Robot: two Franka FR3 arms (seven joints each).
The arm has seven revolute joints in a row. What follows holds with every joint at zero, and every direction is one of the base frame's.
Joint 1 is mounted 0.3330 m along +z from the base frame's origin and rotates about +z.
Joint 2 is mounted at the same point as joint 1 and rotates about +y.
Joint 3 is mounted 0.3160 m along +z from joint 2 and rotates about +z.
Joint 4 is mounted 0.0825 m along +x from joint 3 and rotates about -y.
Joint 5 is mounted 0.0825 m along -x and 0.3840 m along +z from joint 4 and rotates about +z.
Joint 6 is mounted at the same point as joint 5 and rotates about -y.
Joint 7 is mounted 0.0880 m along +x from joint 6 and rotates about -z.
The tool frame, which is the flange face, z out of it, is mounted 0.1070 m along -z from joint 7; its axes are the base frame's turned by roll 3.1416, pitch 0.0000 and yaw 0.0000 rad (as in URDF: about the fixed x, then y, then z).
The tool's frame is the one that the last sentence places.
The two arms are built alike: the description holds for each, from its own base.
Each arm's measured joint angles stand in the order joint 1, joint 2, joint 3, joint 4, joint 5, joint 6, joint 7.
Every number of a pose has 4 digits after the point.
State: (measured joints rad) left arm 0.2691 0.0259 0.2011 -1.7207 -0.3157 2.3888 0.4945; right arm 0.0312 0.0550 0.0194 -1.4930 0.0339 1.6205 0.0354
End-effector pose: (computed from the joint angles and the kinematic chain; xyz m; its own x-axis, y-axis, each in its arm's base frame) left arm 0.5526 0.2760 0.6286 0.7616 0.1010 0.6401 0.1342 -0.9909 -0.0034; right arm 0.5764 0.0323 0.6349 0.9974 0.0133 0.0711 0.0160 -0.9992 -0.0375
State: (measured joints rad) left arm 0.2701 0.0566 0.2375 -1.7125 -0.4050 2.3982 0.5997; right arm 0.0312 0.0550 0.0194 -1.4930 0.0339 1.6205 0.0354
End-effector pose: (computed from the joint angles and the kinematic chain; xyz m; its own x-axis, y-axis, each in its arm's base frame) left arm 0.5511 0.2985 0.6159 0.7522 0.0886 0.6529 0.1111 -0.9938 0.0068; right arm 0.5764 0.0323 0.6349 0.9974 0.0133 0.0711 0.0160 -0.9992 -0.0375
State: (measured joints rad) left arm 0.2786 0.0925 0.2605 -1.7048 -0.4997 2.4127 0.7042; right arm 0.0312 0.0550 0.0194 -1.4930 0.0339 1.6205 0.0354
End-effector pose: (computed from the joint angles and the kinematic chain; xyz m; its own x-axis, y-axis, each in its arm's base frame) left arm 0.5516 0.3187 0.6001 0.7388 0.0777 0.6694 0.0895 -0.9958 0.0169; right arm 0.5764 0.0323 0.6349 0.9974 0.0133 0.0711 0.0160 -0.9992 -0.0375
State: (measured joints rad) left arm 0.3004 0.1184 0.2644 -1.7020 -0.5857 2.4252 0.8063; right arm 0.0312 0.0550 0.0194 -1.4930 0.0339 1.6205 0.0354
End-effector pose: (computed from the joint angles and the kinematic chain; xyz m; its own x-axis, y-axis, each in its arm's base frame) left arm 0.5500 0.3353 0.5872 0.7227 0.0608 0.6885 0.0657 -0.9977 0.0192; right arm 0.5764 0.0323 0.6349 0.9974 0.0133 0.0711 0.0160 -0.9992 -0.0375
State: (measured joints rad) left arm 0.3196 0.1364 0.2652 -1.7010 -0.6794 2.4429 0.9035; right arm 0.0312 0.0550 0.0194 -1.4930 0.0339 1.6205 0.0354
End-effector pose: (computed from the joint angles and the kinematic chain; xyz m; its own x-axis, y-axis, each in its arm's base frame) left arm 0.5474 0.3490 0.5786 0.6941 0.0511 0.7181 0.0488 -0.9985 0.0238; right arm 0.5764 0.0323 0.6349 0.9974 0.0133 0.0711 0.0160 -0.9992 -0.0375
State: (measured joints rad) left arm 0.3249 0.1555 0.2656 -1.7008 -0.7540 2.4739 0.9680; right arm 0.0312 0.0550 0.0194 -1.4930 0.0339 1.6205 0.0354
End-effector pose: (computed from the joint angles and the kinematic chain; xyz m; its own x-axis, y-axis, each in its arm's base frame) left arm 0.5489 0.3563 0.5698 0.6661 0.0516 0.7441 0.0483 -0.9985 0.0260; right arm 0.5764 0.0323 0.6349 0.9974 0.0133 0.0711 0.0160 -0.9992 -0.0375
